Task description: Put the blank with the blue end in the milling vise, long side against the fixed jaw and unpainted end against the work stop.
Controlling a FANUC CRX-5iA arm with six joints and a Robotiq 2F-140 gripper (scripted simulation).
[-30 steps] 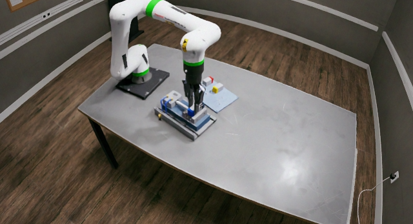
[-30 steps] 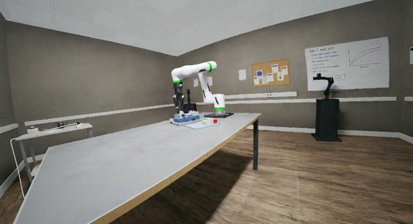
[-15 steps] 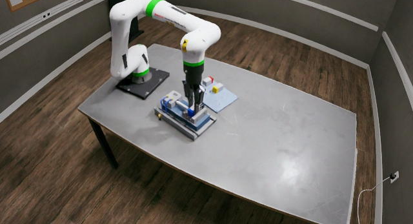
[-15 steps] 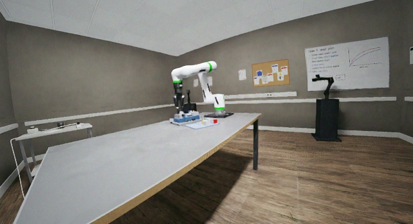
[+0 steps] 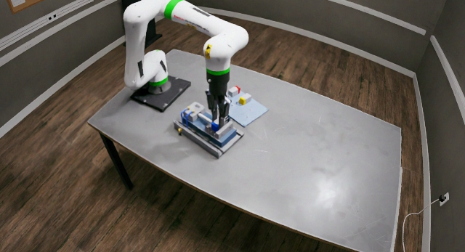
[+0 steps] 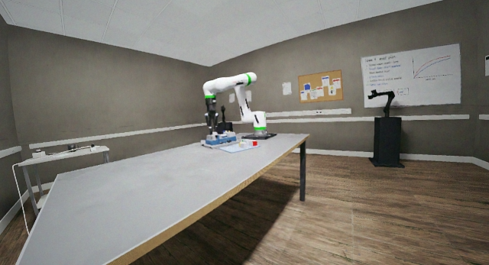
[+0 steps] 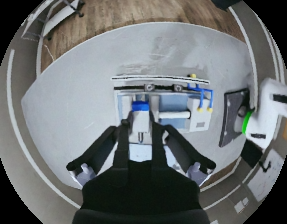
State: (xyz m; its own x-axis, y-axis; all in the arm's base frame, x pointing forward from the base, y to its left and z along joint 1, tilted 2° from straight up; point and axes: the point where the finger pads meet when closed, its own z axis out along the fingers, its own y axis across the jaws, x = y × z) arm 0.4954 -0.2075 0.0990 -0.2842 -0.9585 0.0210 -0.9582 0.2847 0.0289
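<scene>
My hand is 30 mm short of the plain end block and 60 mm above it. The rest, counted from my hand: yellow-ended blank (20 mm ahead, 300 mm to the left, 110 mm below); then red-ended blank (60 mm behind, 340 mm to the left, 110 mm below); then light blue plate (10 mm ahead, 260 mm to the left, 130 mm below).
</scene>
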